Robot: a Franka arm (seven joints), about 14 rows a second.
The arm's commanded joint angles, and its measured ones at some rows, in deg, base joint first. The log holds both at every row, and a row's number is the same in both.
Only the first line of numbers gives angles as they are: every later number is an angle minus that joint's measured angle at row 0.
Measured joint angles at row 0:
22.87, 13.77, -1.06, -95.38, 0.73, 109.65, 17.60
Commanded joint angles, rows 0 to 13:
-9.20, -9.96, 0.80, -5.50, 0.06, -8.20, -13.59
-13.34, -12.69, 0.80, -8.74, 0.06, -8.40, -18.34
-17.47, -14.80, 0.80, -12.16, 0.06, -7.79, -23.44
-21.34, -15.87, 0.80, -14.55, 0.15, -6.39, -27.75
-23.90, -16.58, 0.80, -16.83, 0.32, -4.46, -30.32
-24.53, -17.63, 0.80, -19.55, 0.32, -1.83, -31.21
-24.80, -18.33, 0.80, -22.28, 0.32, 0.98, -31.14
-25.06, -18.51, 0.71, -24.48, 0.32, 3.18, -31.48
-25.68, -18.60, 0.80, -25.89, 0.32, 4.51, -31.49
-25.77, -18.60, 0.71, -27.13, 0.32, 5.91, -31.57
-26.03, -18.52, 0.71, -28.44, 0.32, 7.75, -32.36
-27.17, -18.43, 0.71, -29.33, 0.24, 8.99, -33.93
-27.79, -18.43, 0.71, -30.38, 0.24, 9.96, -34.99
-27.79, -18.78, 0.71, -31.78, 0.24, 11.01, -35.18
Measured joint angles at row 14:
-26.22, -16.33, 0.24, -27.86, 0.09, 8.54, -32.86
